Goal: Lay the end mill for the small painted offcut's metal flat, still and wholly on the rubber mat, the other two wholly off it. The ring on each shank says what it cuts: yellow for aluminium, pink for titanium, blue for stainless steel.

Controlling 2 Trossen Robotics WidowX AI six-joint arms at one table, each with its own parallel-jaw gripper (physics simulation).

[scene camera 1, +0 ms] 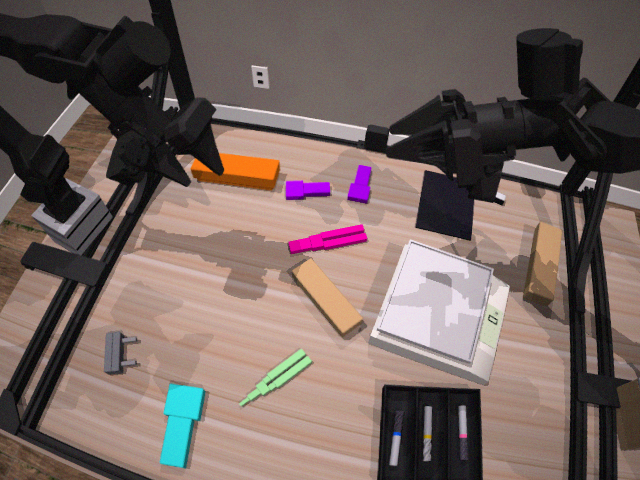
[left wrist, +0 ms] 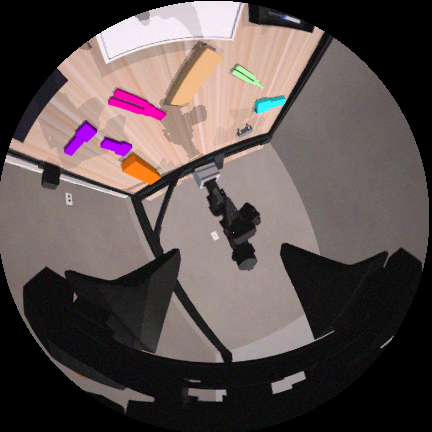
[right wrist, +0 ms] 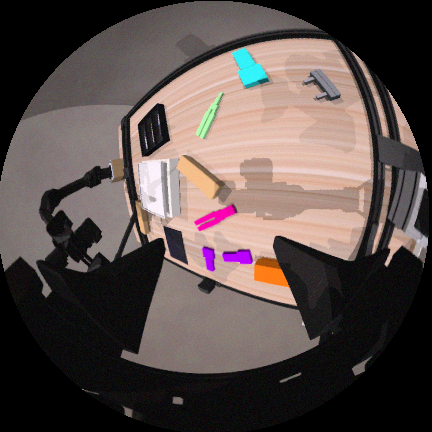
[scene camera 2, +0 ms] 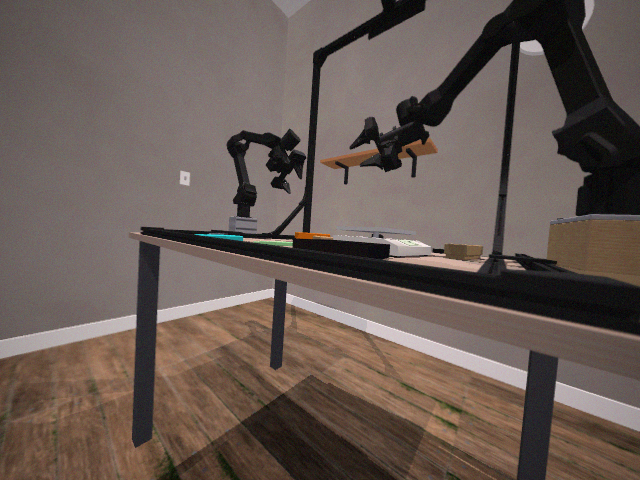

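Pixels of known places: left gripper, fingertip midpoint: (scene camera 1: 388, 140) (left wrist: 231, 252) (right wrist: 85, 249) (scene camera 2: 354, 157); right gripper, fingertip midpoint: (scene camera 1: 205, 179) (left wrist: 219, 191) (right wrist: 220, 243) (scene camera 2: 295, 186); left arm's base at its link origin: (right wrist: 109, 171) (scene camera 2: 619, 219); right arm's base at its link origin: (scene camera 1: 64, 204) (left wrist: 209, 181) (scene camera 2: 243, 217).
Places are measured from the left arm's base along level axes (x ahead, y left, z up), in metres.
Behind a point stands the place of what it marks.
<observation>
The black three-compartment tray (scene camera 1: 432, 388) @(x 0.373, y -0.068, z -0.059 m) (scene camera 2: 341, 248) @(x 0.355, y 0.081, z -0.068 m) holds the blue-ringed mill (scene camera 1: 394, 449) @(x 0.433, y 0.021, z -0.073 m) at left, the yellow-ringed mill (scene camera 1: 428, 421) @(x 0.380, y -0.020, z -0.073 m) in the middle and the pink-ringed mill (scene camera 1: 462, 421) @(x 0.326, y -0.017, z -0.074 m) at right. The dark rubber mat (scene camera 1: 444, 206) @(x 0.304, y -0.429, z -0.084 m) (right wrist: 176, 245) @(x 0.310, y -0.438, z -0.084 m) lies at back right, bare where visible. A small white-and-black piece (scene camera 1: 499, 197) @(x 0.186, y -0.447, z -0.071 m) beyond it is partly hidden by the left arm; I cannot tell whether it is the offcut. The scale (scene camera 1: 439, 299) @(x 0.358, y -0.201, z -0.026 m) (right wrist: 152, 187) @(x 0.378, y -0.208, z -0.025 m) reads 0, its pan bare. My left gripper (scene camera 1: 388, 142) @(x 0.467, y -0.293, z 0.220 m) and right gripper (scene camera 1: 205, 178) @(x 0.708, y -0.304, z 0.132 m) (right wrist: 220, 239) @(x 0.708, y -0.304, z 0.132 m) are open, empty, high above the back.
Tan blocks (scene camera 1: 328, 297) @(x 0.532, y -0.217, z -0.055 m) (scene camera 1: 542, 263) @(x 0.145, y -0.281, z -0.050 m) lie left and right of the scale. An orange block (scene camera 1: 237, 170) @(x 0.711, y -0.480, z -0.047 m), two purple pieces (scene camera 1: 307, 189) @(x 0.574, y -0.455, z -0.074 m) (scene camera 1: 360, 183) @(x 0.470, y -0.473, z -0.075 m) and a magenta piece (scene camera 1: 328, 239) @(x 0.532, y -0.346, z -0.083 m) lie further back. Green (scene camera 1: 279, 374) @(x 0.606, y -0.094, z -0.081 m), cyan (scene camera 1: 181, 423) @(x 0.748, y -0.006, z -0.069 m) and grey (scene camera 1: 113, 352) @(x 0.883, y -0.110, z -0.069 m) pieces lie at front left.
</observation>
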